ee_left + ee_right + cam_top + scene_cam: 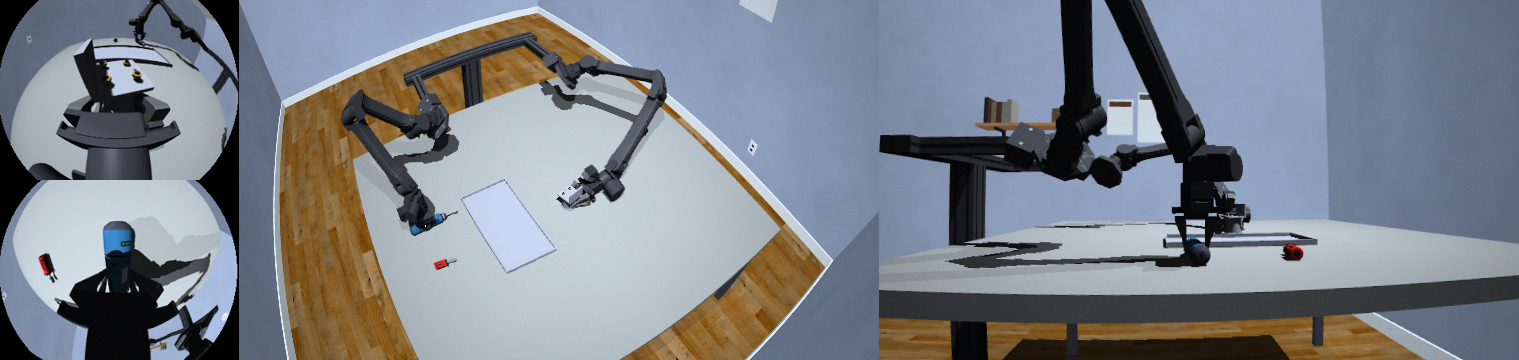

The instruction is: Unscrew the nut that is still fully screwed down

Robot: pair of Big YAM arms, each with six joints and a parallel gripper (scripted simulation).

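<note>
My left hand is 5 cm below the bracket. Round my left hand: red tool (59 cm to the right, 3 cm ahead, 1 cm below).
</note>
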